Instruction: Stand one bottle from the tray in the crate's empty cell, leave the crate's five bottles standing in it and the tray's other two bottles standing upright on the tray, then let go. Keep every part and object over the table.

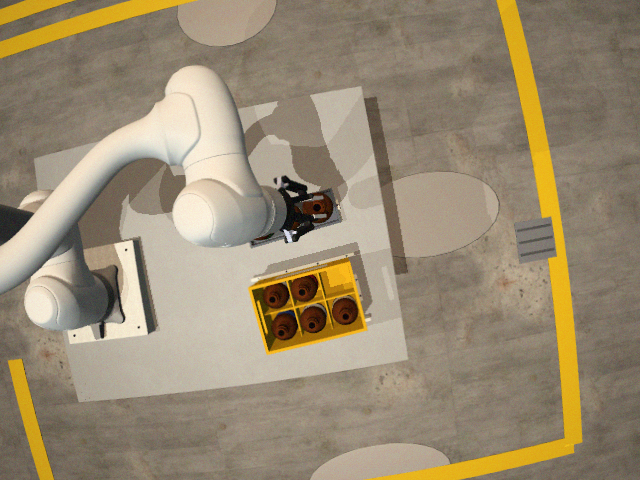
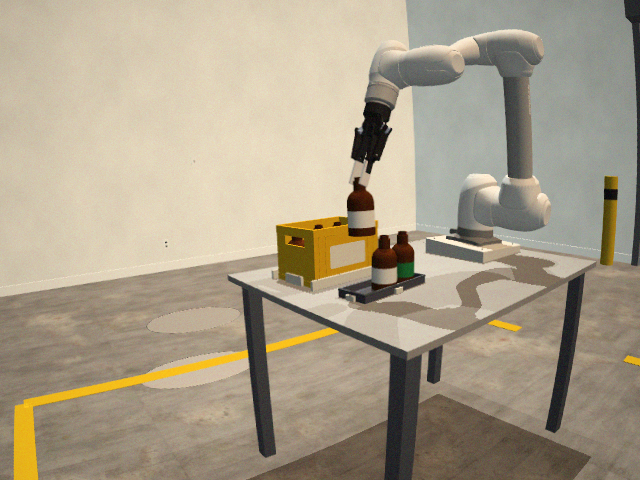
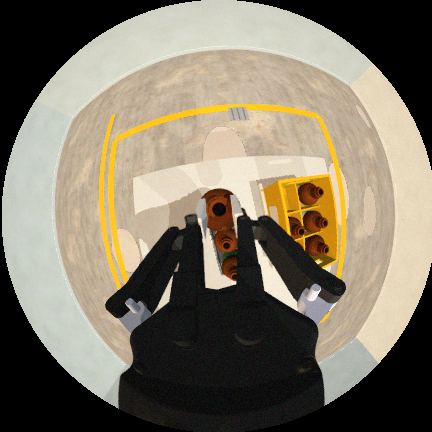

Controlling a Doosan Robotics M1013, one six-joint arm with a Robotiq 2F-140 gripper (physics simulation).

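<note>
My gripper (image 1: 317,207) (image 2: 360,178) (image 3: 218,205) is shut on the neck of a brown bottle with a white label (image 1: 324,205) (image 2: 360,219) (image 3: 218,194). The bottle hangs about upright, clear above the outer end of the dark tray (image 1: 331,222) (image 2: 361,297). A white-labelled bottle (image 2: 384,263) (image 3: 226,241) and a green-labelled bottle (image 2: 405,258) (image 3: 230,267) stand upright on the tray. The yellow crate (image 1: 317,341) (image 2: 295,260) (image 3: 273,201) holds several upright brown bottles. Its empty cell (image 1: 337,277) is the outer one on the tray side.
Low pale rails (image 2: 341,279) lie along the crate's base. Small light blocks (image 2: 398,290) sit against the tray. The arm's white base plate (image 1: 139,289) (image 2: 465,250) is at the other end of the grey table (image 1: 206,356) (image 2: 392,330). The crate's walls stand higher than the tray.
</note>
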